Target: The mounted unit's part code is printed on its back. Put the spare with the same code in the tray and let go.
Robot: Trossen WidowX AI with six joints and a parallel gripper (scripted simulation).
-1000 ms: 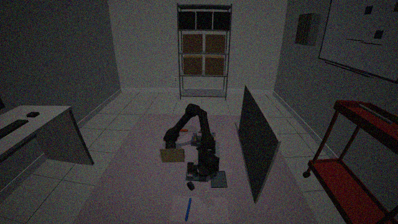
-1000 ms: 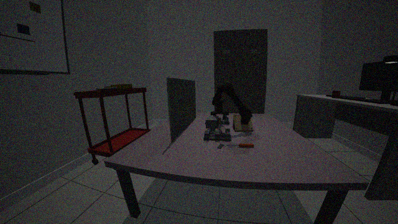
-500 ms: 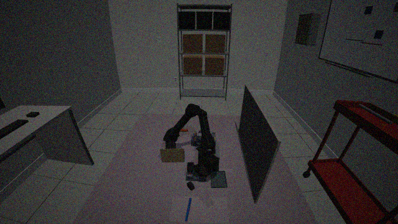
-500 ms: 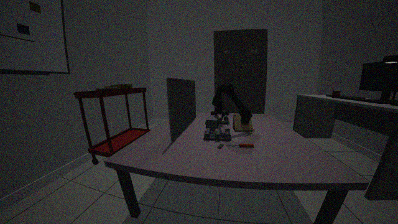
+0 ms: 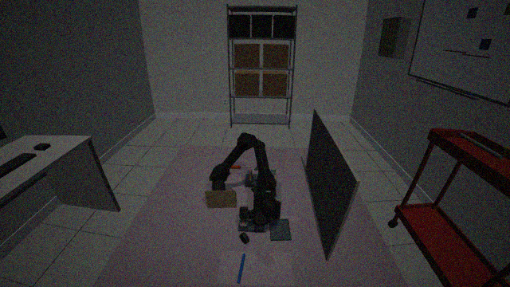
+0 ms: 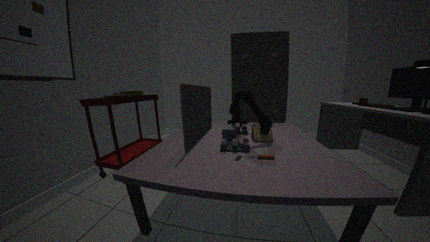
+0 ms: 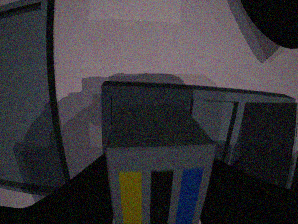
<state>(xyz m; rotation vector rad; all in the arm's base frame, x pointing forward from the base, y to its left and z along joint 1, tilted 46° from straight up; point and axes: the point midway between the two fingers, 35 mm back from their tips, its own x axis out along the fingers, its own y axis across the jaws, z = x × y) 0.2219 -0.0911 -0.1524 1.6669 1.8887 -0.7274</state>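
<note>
Right now my gripper tip is 70 mm past the black puck and 90 mm to the left of it. Also, from my gripper tip: blue pen: 70 mm behind, 230 mm to the right, 20 mm below; then tall dark panel: 320 mm ahead, 150 mm to the left, 200 mm above.
</note>
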